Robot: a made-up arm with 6 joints.
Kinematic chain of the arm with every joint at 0, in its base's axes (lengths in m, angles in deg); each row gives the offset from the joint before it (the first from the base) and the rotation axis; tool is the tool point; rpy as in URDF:
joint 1: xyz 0 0 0.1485 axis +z
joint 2: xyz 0 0 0 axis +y
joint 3: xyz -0.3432 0 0.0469 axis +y
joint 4: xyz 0.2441 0 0.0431 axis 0.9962 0 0.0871
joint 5: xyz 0 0 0 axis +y
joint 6: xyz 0.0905 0 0.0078 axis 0.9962 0 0.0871
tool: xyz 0 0 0 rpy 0 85 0
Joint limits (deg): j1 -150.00..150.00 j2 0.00..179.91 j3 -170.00..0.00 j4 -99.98..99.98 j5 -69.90..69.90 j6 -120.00..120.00
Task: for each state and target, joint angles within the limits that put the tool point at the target. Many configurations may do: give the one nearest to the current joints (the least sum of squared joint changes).
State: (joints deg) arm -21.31 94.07 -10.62 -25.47 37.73 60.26
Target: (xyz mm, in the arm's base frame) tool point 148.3 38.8 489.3
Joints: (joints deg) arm 18.58 51.66 -55.63 -18.68 21.04 60.26
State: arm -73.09 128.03 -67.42 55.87 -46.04 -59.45
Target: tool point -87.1 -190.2 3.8
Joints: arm -98.70 146.28 -22.24 65.85 -43.85 -59.45
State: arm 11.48 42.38 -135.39 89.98 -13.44 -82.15
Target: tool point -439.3 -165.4 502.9
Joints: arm 16.02 0.34 -104.31 94.20 -24.71 -82.15
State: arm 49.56 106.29 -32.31 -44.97 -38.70 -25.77
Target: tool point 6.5 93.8 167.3
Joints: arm 87.36 83.75 0.00 -41.83 1.99 -25.77
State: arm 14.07 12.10 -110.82 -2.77 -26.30 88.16
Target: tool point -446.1 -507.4 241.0
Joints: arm 48.72 0.00 -157.44 -0.85 -22.84 88.16
